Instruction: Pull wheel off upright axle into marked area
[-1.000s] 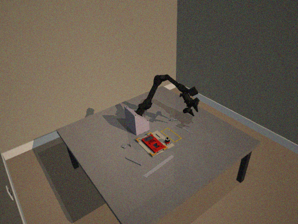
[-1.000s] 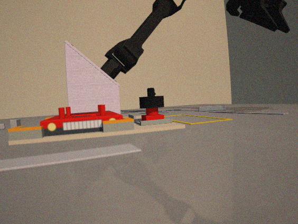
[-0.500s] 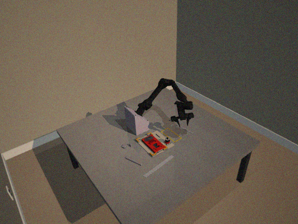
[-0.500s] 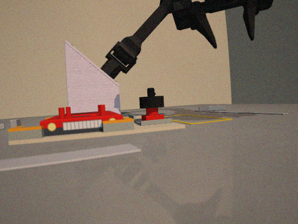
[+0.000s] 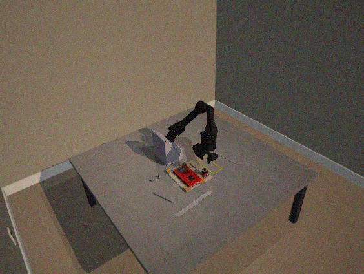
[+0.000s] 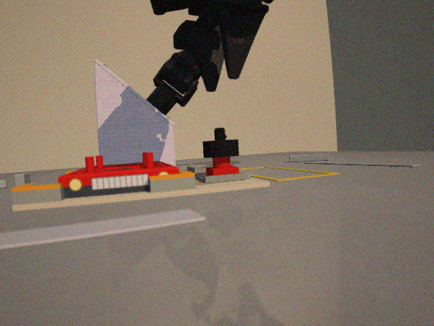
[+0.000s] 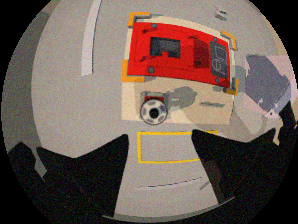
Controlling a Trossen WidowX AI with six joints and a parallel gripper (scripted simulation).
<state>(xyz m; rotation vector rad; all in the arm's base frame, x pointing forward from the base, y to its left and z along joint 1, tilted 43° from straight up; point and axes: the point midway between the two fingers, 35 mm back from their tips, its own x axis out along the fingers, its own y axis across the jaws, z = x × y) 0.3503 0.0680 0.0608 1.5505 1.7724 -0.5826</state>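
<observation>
Now: gripper tip 7 cm above the black wheel, 1 cm to the left of it and 1 cm short of it. The rest, counted from my gripper tip: black upright axle (8 cm below, 1 cm ahead).
</observation>
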